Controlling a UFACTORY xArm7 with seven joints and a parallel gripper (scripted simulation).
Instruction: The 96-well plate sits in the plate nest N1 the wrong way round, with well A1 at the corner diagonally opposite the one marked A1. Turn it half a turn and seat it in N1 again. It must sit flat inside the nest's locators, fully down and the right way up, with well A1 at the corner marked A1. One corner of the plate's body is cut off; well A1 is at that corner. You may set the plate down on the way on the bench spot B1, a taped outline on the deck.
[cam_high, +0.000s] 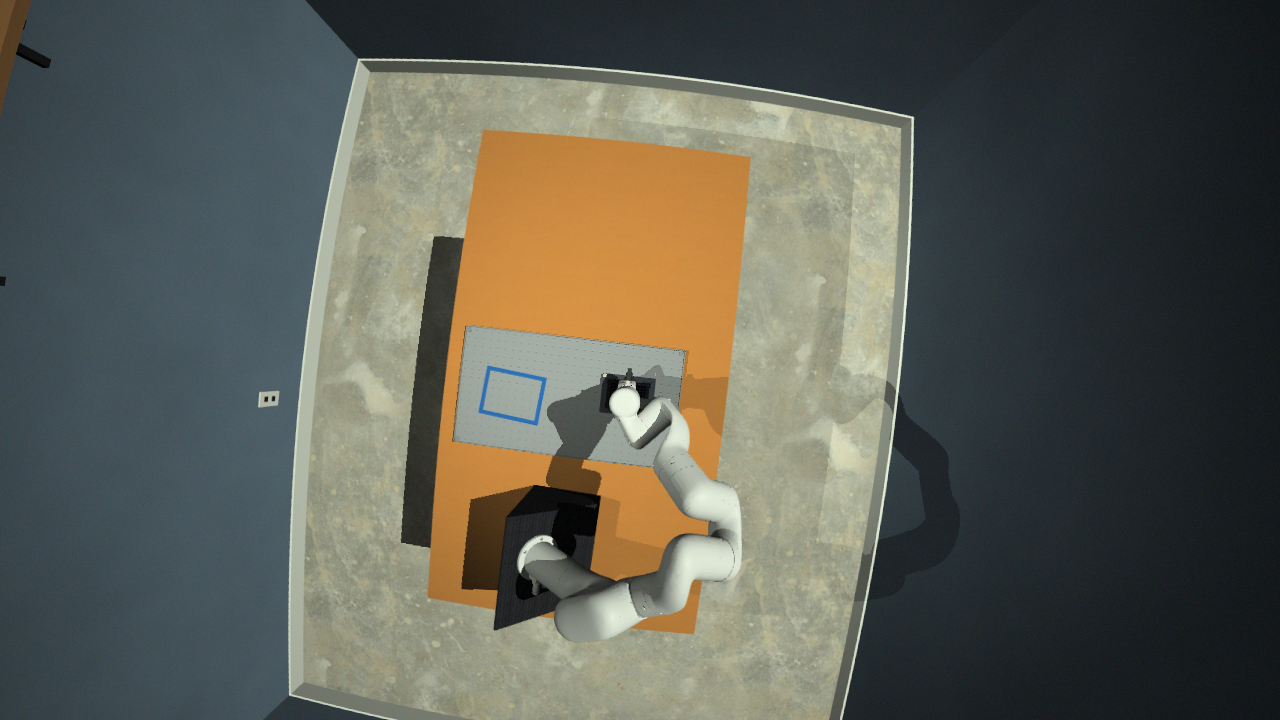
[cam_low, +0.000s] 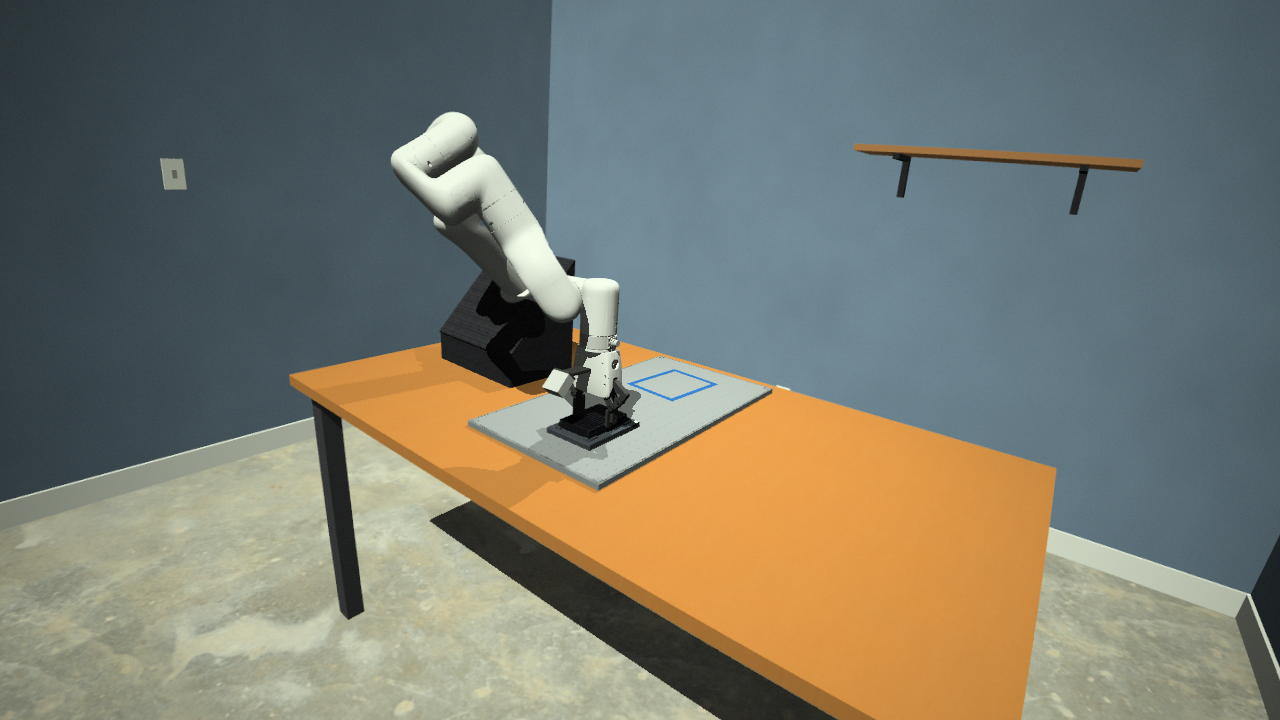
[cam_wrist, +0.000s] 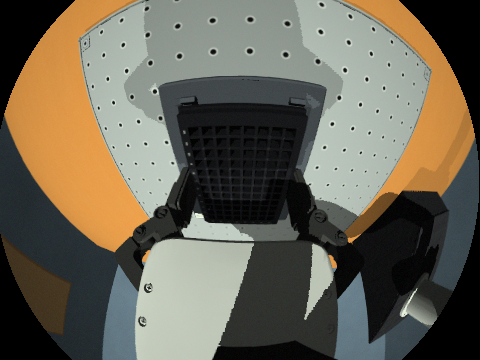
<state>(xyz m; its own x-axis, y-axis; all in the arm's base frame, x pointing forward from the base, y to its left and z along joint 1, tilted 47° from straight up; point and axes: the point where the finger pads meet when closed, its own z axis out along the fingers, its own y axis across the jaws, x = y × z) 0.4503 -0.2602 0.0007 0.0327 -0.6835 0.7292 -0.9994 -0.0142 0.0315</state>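
My hand is 1 cm above the black 96-well plate. The rest, counted from my hand: dark plate nest N1: 3 cm below; white A1 mark: 5 cm ahead, 8 cm to the left, 2 cm below.
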